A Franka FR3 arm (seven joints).
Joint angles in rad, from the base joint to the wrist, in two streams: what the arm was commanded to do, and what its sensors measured. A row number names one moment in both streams.
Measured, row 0:
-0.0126 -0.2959 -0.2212 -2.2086 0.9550 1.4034 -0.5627
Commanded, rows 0 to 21:
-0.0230 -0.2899 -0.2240 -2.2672 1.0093 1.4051 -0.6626
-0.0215 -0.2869 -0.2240 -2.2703 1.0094 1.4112 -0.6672
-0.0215 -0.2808 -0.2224 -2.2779 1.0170 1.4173 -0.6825
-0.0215 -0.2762 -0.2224 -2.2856 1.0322 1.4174 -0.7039
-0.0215 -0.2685 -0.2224 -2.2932 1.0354 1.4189 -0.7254
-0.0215 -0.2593 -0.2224 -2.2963 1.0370 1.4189 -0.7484
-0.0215 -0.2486 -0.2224 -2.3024 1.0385 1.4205 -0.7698
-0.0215 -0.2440 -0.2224 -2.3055 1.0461 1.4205 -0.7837
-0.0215 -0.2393 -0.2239 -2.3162 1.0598 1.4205 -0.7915
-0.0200 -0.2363 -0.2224 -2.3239 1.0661 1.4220 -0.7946
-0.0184 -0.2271 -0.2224 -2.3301 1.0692 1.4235 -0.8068
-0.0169 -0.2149 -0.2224 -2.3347 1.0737 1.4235 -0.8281
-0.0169 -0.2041 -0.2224 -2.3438 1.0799 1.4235 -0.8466
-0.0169 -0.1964 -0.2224 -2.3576 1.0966 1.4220 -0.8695
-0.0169 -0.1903 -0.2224 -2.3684 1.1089 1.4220 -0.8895
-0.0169 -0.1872 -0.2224 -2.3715 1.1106 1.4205 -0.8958
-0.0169 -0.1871 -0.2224 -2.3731 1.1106 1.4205 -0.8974
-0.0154 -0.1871 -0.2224 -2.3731 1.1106 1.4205 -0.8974
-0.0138 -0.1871 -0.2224 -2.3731 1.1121 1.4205 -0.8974
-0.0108 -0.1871 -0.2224 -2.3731 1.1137 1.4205 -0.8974
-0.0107 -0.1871 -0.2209 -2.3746 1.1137 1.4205 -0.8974
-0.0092 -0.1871 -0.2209 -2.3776 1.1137 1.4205 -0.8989
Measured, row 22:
-0.0118 -0.1754 -0.2242 -2.3566 1.0897 1.4148 -0.8822
